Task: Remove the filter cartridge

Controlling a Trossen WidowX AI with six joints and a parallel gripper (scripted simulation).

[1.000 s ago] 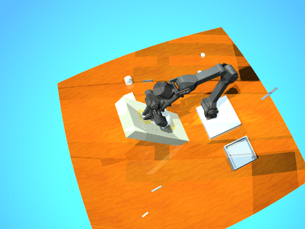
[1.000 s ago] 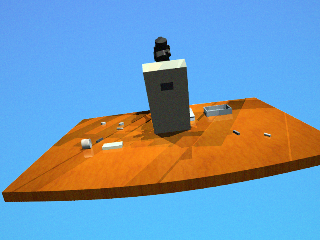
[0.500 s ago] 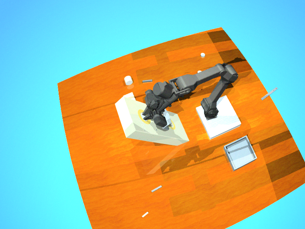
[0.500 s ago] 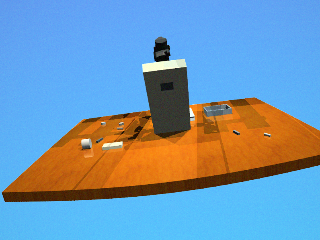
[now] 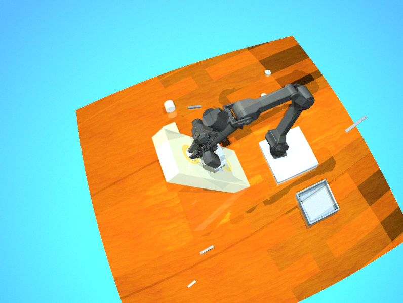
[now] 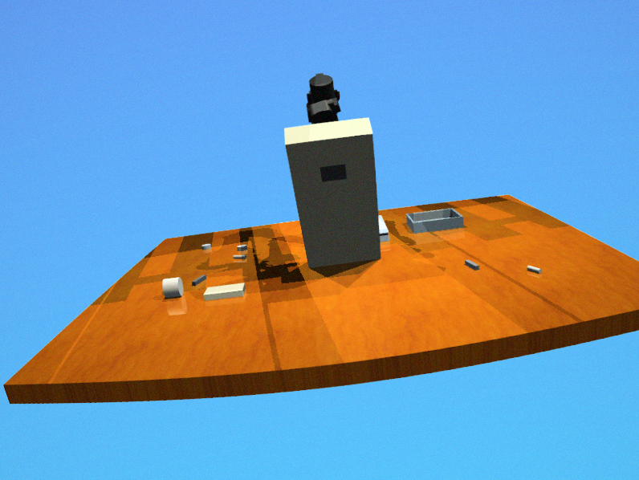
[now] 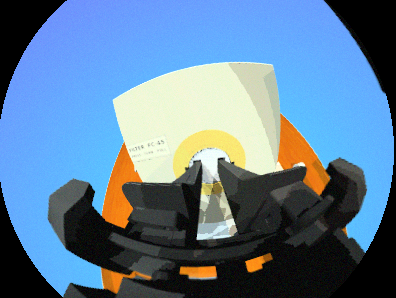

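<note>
Right now my gripper tip is 10 mm short of the round filter cartridge and 10 mm above it. Round my gripper tip: grey tray: 470 mm behind, 210 mm to the left, 260 mm below; cream block: 70 mm ahead, 270 mm to the right, 260 mm below; cream service panel: 40 mm behind, 10 mm to the right, 80 mm below.
</note>
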